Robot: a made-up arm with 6 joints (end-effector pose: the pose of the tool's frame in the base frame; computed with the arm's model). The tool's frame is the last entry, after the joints. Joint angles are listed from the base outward.
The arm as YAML. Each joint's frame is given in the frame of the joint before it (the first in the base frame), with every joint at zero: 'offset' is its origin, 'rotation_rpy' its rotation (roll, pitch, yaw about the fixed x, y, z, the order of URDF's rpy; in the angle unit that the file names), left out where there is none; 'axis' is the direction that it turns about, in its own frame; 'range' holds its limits. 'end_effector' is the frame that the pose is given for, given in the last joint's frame.
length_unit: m
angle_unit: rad
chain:
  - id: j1
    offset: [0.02, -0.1, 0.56]
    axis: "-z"
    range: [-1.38, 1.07]
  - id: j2
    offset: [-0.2, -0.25, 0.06]
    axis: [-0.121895, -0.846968, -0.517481]
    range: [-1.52, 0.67]
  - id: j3
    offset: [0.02, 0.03, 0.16]
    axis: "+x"
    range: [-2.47, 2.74]
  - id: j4
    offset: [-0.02, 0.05, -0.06]
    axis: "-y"
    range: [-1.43, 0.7]
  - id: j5
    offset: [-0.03, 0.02, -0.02]
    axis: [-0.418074, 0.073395, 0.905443]
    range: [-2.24, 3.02]
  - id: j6
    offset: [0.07, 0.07, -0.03]
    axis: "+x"
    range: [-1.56, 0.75]
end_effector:
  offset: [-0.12, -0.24, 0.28]
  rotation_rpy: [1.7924, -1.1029, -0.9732]
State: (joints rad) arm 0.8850 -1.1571 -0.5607 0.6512 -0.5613 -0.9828
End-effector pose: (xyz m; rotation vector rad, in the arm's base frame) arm -0.1979 0.0003 1.0190 0.1115 -0.9580 0.2384
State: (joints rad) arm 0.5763 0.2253 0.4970 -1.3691 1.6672 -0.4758
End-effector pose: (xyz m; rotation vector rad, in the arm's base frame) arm -0.0634 -0.1987 1.0172 2.0153 -0.4701 1.1384
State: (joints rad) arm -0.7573 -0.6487 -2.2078 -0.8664 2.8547 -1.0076
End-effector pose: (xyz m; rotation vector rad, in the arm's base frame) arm -0.2110 -0.2858 0.6743 -0.0922 -3.0236 -0.6975
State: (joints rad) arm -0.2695 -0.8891 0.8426 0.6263 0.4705 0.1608
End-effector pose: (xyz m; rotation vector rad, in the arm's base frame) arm 0.0203 -0.5265 0.7908 1.9946 -0.8783 -0.1193
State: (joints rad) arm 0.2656 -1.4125 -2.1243 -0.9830 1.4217 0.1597
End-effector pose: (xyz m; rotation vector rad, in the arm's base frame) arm -0.0733 -0.1649 0.4354 -0.1287 1.6132 0.7058
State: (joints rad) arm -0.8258 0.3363 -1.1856 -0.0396 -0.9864 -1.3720
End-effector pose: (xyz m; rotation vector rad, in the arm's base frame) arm -0.0810 -0.0825 0.7292 -1.0612 -1.4520 0.7984
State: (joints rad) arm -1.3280 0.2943 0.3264 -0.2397 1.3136 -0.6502
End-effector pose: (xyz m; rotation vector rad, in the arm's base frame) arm 0.0048 -0.4877 1.0334 -1.3945 0.1903 -2.6708
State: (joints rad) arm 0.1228 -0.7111 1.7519 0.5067 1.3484 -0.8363
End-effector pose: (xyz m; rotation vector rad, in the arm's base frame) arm -0.2525 -0.4724 1.0755 1.2293 -1.7595 0.4784
